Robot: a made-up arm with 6 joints.
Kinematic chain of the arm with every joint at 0, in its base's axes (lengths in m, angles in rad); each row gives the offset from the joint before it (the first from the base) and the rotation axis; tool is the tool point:
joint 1: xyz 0 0 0.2 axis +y
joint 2: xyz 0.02 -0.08 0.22 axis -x
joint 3: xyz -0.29 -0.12 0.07 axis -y
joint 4: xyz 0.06 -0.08 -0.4 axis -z
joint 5: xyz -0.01 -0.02 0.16 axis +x
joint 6: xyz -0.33 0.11 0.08 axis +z
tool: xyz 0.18 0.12 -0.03
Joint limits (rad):
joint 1: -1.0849..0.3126
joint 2: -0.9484..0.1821
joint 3: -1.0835..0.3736
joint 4: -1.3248..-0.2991
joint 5: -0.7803..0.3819
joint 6: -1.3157..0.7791
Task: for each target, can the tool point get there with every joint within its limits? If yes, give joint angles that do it. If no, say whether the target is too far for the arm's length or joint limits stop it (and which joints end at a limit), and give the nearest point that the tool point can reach.
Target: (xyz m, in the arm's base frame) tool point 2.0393 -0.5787 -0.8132
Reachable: no: too far | nearest point 0.1658 -0.1977 -0.2769 | short by 1.986 m
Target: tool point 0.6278 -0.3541 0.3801
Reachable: no: joint limits stop it (at a limit: joint 1, joint 2, joint 3, joint 4, joint 5, joint 6) | nearest point 0.0786 -0.2334 0.0273 | short by 0.664 m
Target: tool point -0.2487 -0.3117 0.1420
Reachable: yes | joints -0.1550 -0.3954 0.2489 -0.9688 -0.2752 -0.9895
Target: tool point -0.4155 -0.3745 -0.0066
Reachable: yes | joints -0.7812 -0.1069 -0.8212 -1.1239 -0.1986 -0.8576
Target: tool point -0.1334 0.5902 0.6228
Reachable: no: joint limits stop it (at a limit: joint 1, joint 2, joint 3, joint 4) | nearest point -0.3649 0.1904 0.3302 | short by 0.547 m
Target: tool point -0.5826 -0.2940 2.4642
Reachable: no: too far | nearest point -0.4237 -0.2939 0.9179 | short by 1.554 m
